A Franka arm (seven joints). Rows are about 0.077 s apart.
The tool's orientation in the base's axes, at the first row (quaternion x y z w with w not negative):
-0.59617, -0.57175, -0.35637, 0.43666
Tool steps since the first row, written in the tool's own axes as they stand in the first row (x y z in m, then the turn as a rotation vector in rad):
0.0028, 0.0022, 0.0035, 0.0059, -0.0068, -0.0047
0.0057, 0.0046, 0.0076, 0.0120, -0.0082, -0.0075
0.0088, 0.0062, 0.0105, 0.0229, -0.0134, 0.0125
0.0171, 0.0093, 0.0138, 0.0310, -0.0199, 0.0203
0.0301, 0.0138, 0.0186, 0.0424, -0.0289, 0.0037
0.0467, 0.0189, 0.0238, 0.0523, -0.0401, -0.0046
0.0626, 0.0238, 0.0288, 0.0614, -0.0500, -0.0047
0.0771, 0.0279, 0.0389, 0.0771, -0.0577, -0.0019
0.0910, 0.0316, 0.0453, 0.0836, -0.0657, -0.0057
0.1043, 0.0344, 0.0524, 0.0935, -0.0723, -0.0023
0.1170, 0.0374, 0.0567, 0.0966, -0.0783, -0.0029
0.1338, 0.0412, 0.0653, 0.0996, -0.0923, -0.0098
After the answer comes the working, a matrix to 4 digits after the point.
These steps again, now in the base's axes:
0.0022, 0.0044, 0.0011, -0.0059, -0.0024, 0.0079
0.0045, 0.0093, 0.0020, -0.0065, -0.0028, 0.0148
0.0062, 0.0132, 0.0036, -0.0121, 0.0196, 0.0181
0.0098, 0.0195, 0.0097, -0.0184, 0.0296, 0.0235
0.0151, 0.0289, 0.0195, -0.0251, 0.0181, 0.0411
0.0213, 0.0401, 0.0323, -0.0347, 0.0137, 0.0546
0.0273, 0.0508, 0.0447, -0.0436, 0.0166, 0.0641
0.0319, 0.0657, 0.0539, -0.0500, 0.0248, 0.0785
0.0364, 0.0769, 0.0640, -0.0571, 0.0234, 0.0868
0.0399, 0.0885, 0.0734, -0.0630, 0.0300, 0.0954
0.0437, 0.0973, 0.0832, -0.0686, 0.0303, 0.0992
0.0484, 0.1116, 0.0952, -0.0817, 0.0246, 0.1061

The tool's axes in the first row as the columns of a matrix, in the base's axes (rounded; the answer above uses it unrounded):
0.0922, 0.9930, -0.0744
0.3705, 0.0352, 0.9282
0.9242, -0.1131, -0.3646

